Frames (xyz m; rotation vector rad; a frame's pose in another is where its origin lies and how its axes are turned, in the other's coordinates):
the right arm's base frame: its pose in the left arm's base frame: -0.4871 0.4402 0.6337 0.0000 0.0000 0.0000
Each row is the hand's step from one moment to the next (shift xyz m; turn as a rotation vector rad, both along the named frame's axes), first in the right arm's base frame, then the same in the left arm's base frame.
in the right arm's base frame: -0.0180 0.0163 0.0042 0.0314 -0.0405 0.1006
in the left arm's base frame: -0.0180 0.0163 0.0042 0.0314 -0.0405 0.1006
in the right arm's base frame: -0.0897 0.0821 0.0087 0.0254 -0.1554 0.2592
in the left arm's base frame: -0.0897 0.0821 0.0087 0.0254 -0.1554 0.2592
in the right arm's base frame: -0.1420 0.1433 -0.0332 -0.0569 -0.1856 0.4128
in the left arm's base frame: -0.1420 0.1433 -0.0332 -0.0569 -0.1856 0.4128
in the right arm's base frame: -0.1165 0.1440 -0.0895 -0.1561 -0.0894 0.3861
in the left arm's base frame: -0.1165 0.1440 -0.0895 -0.1561 -0.0894 0.3861
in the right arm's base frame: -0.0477 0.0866 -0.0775 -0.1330 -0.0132 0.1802
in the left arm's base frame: -0.0477 0.0866 -0.0775 -0.1330 -0.0132 0.1802
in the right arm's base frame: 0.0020 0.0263 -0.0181 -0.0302 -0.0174 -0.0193
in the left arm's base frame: 0.0020 0.0263 -0.0181 -0.0302 -0.0174 -0.0193
